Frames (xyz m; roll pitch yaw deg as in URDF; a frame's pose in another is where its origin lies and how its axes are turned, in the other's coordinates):
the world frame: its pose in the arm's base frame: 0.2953 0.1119 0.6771 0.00 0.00 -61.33
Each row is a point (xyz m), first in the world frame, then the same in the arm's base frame.
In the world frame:
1: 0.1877 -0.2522 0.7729
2: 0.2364 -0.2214 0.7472
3: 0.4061 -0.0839 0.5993
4: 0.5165 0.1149 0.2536
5: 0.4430 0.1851 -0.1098
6: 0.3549 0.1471 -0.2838
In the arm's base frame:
1: 0.1641 -0.1738 1.4500
2: 0.2145 -0.2017 1.4243
3: 0.4165 -0.2847 1.2764
4: 0.6439 -0.2862 0.9307
5: 0.6702 -0.1880 0.5673
6: 0.5946 -0.1289 0.3933

